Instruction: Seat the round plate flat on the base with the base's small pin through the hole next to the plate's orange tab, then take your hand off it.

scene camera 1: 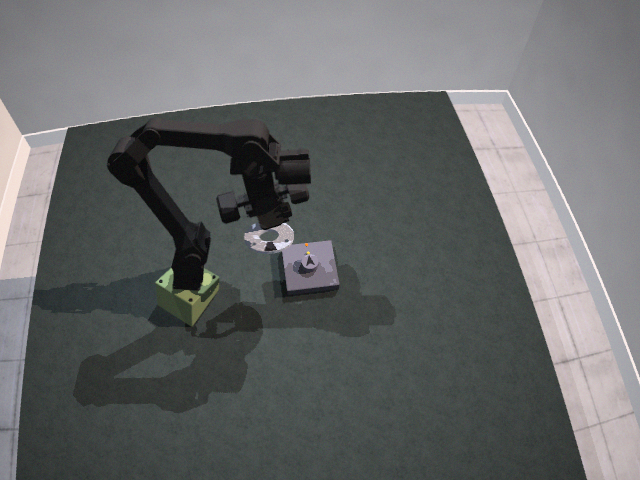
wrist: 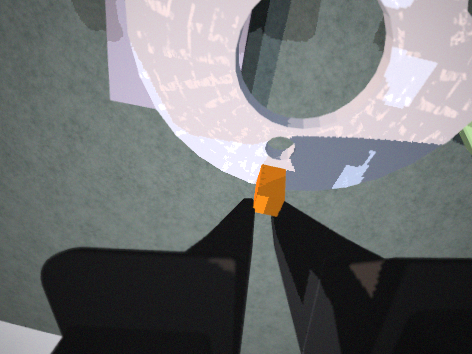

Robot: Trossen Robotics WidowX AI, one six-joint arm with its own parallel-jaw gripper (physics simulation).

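Frame: origin at the arm's base, x left, y back, z up, level; millimetres.
Where they show: gripper, fingertip midpoint: (wrist: 261,208); arm's base, link origin: (scene camera 1: 187,279).
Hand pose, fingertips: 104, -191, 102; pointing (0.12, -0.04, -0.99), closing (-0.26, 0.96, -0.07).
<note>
Each offset is from my fingertips to the top centre of the thing, as dx, dy, dz. "spot": to the spot under its first point. Level surfaces: height alone.
The round plate {spot: -68, -45, +18} (scene camera 1: 286,237) (wrist: 190,65) is a pale ring with a large centre hole. It is held in the air, to the left of and above the base {-49, -97, -121} (scene camera 1: 321,254) (wrist: 125,87) in the scene view. My gripper (wrist: 261,208) is shut on the plate's orange tab {-14, -2, +17} (wrist: 270,190); in the scene view the fingers are hidden behind the wrist. A small hole {spot: -28, -2, -2} (wrist: 279,148) lies beside the tab. The base is a grey-purple square block with a round centre post {spot: -52, -95, -121} (scene camera 1: 309,262), a small yellow-tipped pin {spot: -20, -94, -133} (scene camera 1: 308,253) and an orange mark {spot: +8, -90, -137} (scene camera 1: 306,244). In the wrist view the plate hides most of the base.
The arm stands on a yellow-green block (scene camera 1: 175,302), left of the base; an edge of this block (wrist: 467,135) shows at the right of the wrist view. The dark green mat {dz -162} (scene camera 1: 413,387) lies under everything, with pale tiles (scene camera 1: 522,206) beyond its right side.
</note>
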